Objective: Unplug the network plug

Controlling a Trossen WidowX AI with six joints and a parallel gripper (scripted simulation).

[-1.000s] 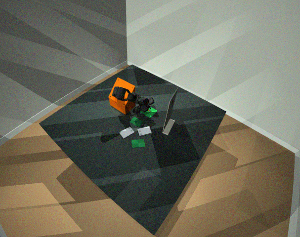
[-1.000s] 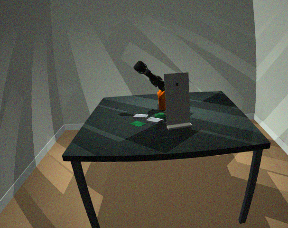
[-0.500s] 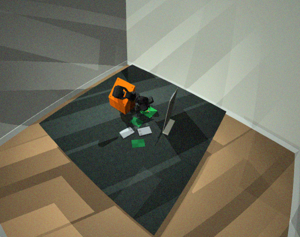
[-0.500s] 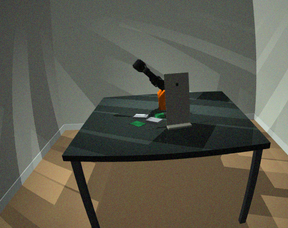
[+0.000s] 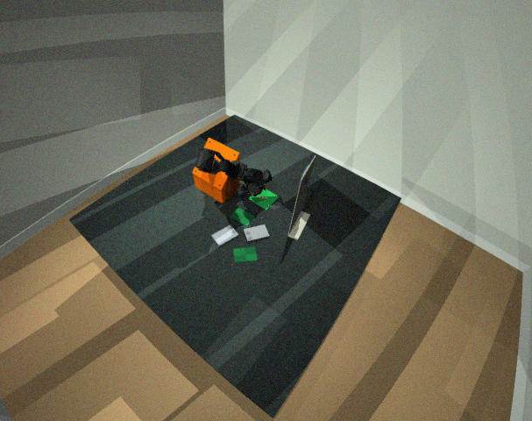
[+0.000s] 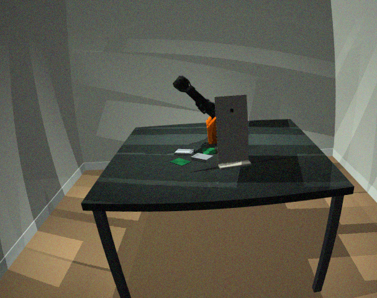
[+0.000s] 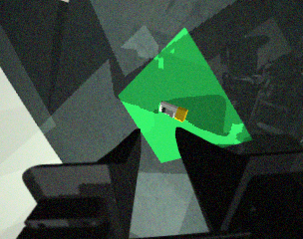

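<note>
My gripper tip is 4 cm above the network plug and 1 cm short of it. From my gripper tip the other things lie so: green marked square (4 cm below, 1 cm to the left, 1 cm ahead); upright panel (24 cm ahead, 13 cm above, 2 cm to the right).
</note>
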